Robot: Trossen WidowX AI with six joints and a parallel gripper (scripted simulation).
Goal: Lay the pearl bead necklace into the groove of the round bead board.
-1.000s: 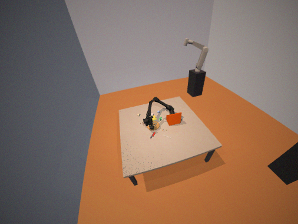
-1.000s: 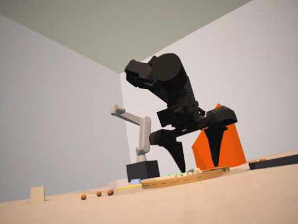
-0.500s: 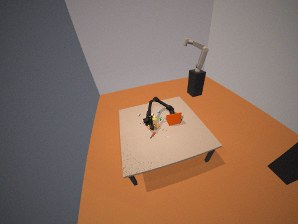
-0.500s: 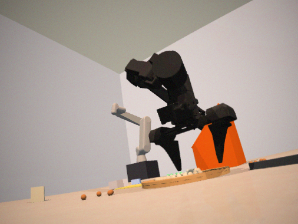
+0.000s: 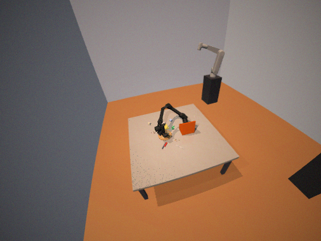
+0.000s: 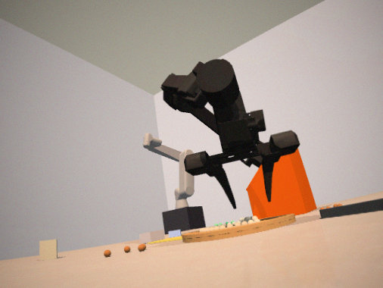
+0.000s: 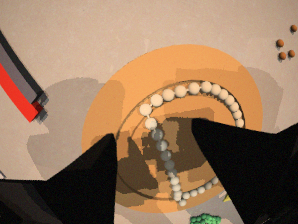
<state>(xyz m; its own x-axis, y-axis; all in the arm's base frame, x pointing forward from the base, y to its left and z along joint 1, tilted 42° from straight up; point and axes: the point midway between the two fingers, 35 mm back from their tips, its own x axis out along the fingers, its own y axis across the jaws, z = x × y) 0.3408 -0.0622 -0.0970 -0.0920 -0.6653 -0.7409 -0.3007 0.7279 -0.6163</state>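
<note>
The round wooden bead board lies 30 mm behind my gripper tip, 50 mm to the right of it and 30 mm below it. Round my gripper tip: tan cube (130 mm ahead, 370 mm to the right, 20 mm below); then yellow flat piece (90 mm behind, 210 mm to the right, 40 mm below); then red-handled tool (20 mm ahead, 130 mm to the left, 30 mm below).
</note>
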